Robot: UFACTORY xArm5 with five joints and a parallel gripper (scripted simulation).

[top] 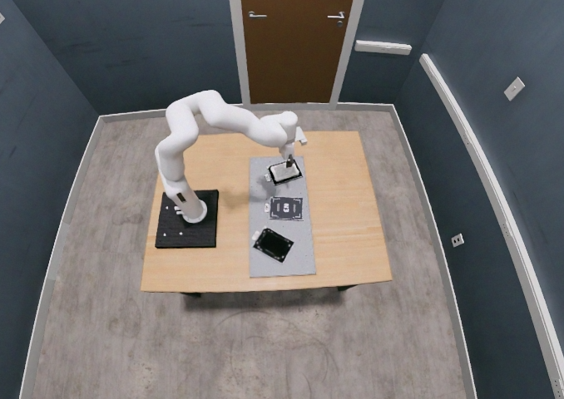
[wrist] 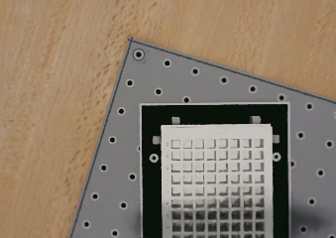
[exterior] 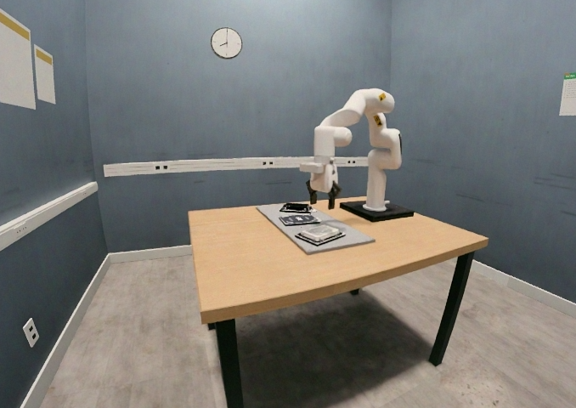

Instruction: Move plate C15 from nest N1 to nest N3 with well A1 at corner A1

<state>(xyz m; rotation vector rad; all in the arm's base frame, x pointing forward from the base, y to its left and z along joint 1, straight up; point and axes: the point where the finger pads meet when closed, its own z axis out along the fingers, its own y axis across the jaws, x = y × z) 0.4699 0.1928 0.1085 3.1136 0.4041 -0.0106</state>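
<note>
Right now my hand is 110 mm above the white plate. Also, from my hand: black plate: 390 mm to the right, 110 mm below, 100 mm behind; black nest: 130 mm below.
</note>
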